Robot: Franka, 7 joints.
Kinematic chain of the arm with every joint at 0, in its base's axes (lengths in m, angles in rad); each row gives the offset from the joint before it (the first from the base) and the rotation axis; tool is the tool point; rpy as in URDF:
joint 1: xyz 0 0 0.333 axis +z
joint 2: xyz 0 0 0 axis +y
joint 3: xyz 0 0 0.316 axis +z
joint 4: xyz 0.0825 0 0 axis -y
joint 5: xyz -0.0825 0 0.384 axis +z
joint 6: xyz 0 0 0 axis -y
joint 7: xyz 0.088 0 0 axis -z
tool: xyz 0 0 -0.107 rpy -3.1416 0 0
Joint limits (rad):
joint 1: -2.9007..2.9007
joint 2: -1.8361..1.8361
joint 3: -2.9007..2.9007
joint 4: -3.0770..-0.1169
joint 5: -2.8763..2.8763
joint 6: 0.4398..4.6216
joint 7: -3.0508..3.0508
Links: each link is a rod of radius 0.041 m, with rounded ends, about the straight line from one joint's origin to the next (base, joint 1, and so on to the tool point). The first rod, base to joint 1, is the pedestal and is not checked.
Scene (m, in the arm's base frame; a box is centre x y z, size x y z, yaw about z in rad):
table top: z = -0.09
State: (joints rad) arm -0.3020 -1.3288 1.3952 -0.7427 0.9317 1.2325 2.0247
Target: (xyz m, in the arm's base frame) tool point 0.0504 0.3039 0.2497
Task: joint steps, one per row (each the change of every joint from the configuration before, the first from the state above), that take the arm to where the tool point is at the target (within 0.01 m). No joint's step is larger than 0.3 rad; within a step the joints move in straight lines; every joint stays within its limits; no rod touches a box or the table.
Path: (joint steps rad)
1: 0.0035 -0.0035 0.0375 -0.2763 -0.0612 -0.0700 0.0000
2: 0.0034 -0.0034 0.0375 -0.2763 -0.0611 -0.0700 0.0000
3: 0.0035 -0.0035 0.0375 -0.2762 -0.0612 -0.0700 0.0000
4: 0.0035 -0.0035 0.0374 -0.2763 -0.0612 -0.0699 0.0000
5: 0.0034 -0.0035 0.0375 -0.2763 -0.0611 -0.0700 0.0000
6: 0.0035 -0.0034 0.0375 -0.2763 -0.0612 -0.0700 0.0000

